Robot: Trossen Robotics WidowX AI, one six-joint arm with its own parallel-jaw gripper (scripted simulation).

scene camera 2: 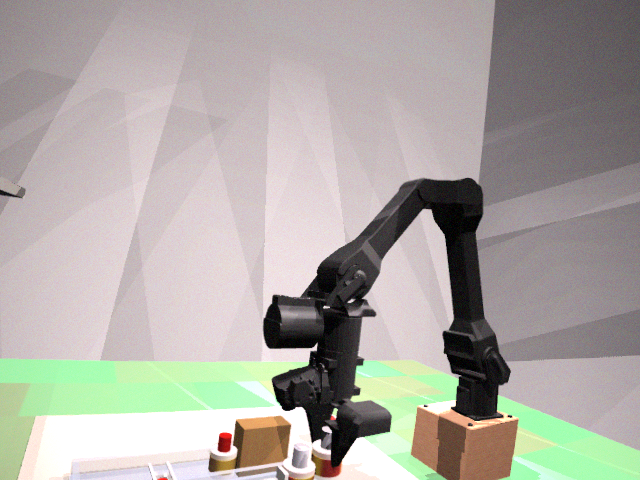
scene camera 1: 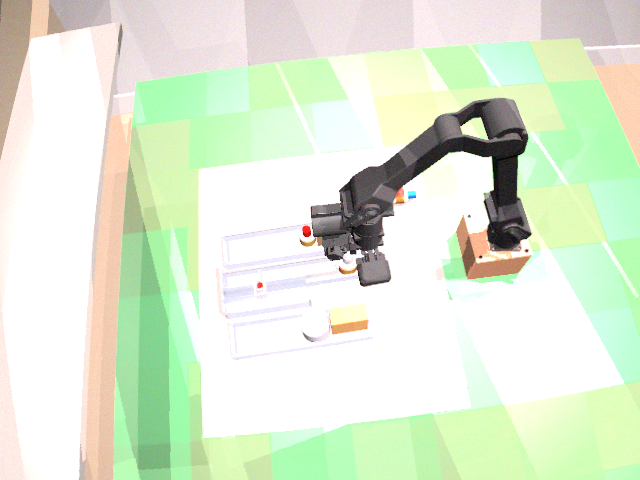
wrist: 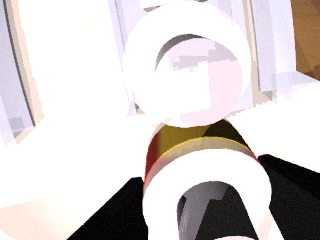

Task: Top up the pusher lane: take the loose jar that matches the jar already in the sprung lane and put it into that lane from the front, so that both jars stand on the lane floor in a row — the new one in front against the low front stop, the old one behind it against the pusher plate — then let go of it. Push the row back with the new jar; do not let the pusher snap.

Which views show my gripper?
Scene camera 2, scene camera 1 and the wrist view: all of them.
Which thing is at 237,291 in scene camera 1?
A sprung lane.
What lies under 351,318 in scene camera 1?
A box.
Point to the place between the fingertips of my gripper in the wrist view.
201,177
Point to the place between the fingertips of my gripper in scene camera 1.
366,256
